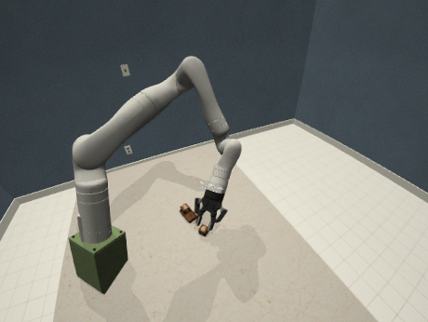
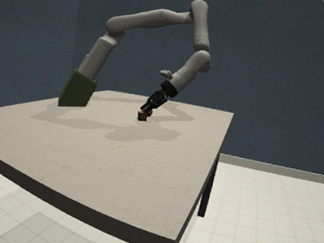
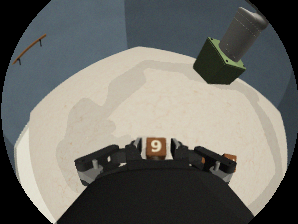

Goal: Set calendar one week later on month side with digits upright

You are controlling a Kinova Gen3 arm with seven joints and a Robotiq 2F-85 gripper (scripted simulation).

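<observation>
Right now the brown digit cube is 10 mm behind my hand, 10 mm to the right of it and 30 mm below it. The rest, counted from my hand: brown calendar tray (40 mm behind, 100 mm to the left, 40 mm below).
</observation>
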